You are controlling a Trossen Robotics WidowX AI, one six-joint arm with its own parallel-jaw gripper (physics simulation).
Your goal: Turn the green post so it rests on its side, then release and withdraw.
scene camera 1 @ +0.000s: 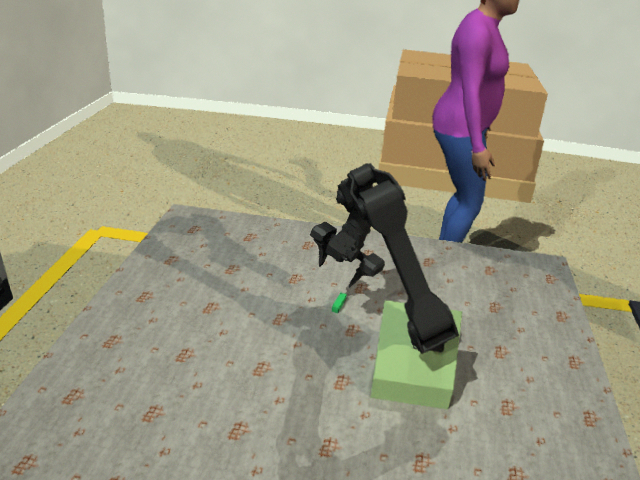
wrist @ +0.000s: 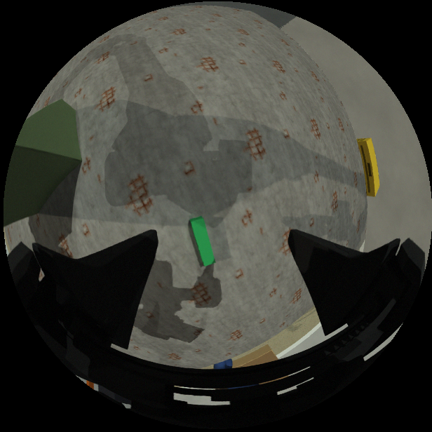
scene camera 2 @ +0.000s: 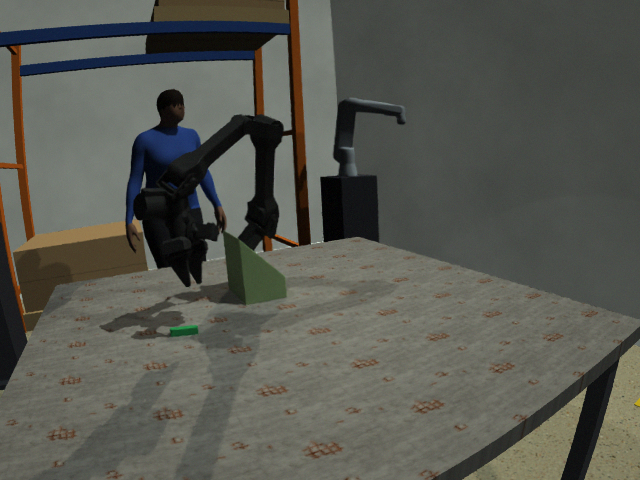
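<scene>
The green post (scene camera 1: 339,302) (scene camera 2: 184,330) (wrist: 202,241) lies on its side on the patterned grey table top (scene camera 1: 217,372) (scene camera 2: 465,392) (wrist: 235,95). My gripper (scene camera 1: 336,275) (scene camera 2: 193,284) (wrist: 225,237) is open, its fingers wide apart with nothing between them. It hangs above the table, clear of the post. In the wrist view the post shows between the two fingertips, a little nearer the left one, with table surface around it. No part of the post is hidden by the fingers there.
A light green block with a sloping top (scene camera 1: 400,361) (scene camera 2: 258,276) (wrist: 50,130) stands on the table beside the post, close to the arm. Beyond the table are a person in purple (scene camera 1: 473,82), a person in blue (scene camera 2: 168,155) and stacked cardboard boxes (scene camera 1: 418,98).
</scene>
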